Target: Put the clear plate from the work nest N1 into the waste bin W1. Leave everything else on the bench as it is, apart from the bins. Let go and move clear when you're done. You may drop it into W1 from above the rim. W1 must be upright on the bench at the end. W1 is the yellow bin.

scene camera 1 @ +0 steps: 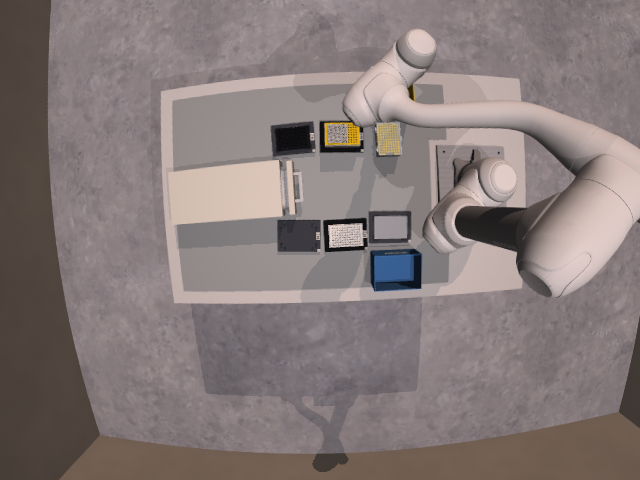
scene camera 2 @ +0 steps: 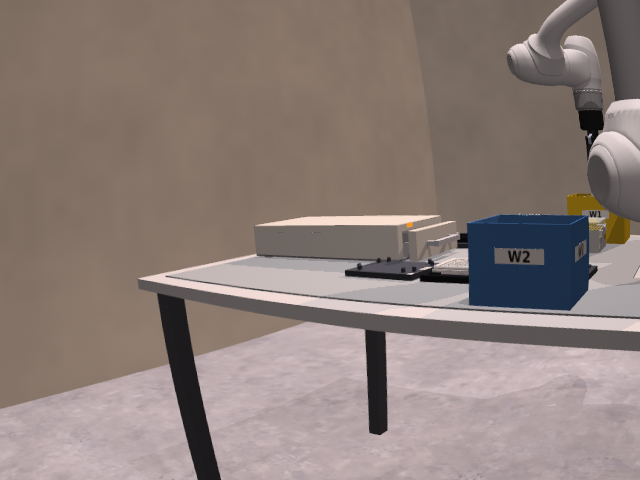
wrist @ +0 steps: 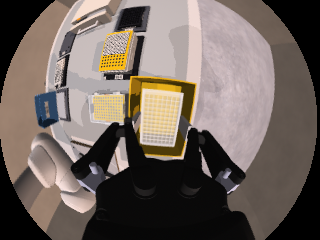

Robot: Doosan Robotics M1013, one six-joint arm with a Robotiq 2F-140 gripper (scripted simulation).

Observation:
In view: the gripper [wrist: 160, 119], a yellow bin W1 [scene camera 2: 577, 204], a beige device [scene camera 1: 252, 190], a black plate [scene camera 1: 290, 137], a white plate [scene camera 1: 335, 231] and a clear plate [wrist: 166, 123].
The yellow bin W1 also shows in the wrist view [wrist: 136, 82].

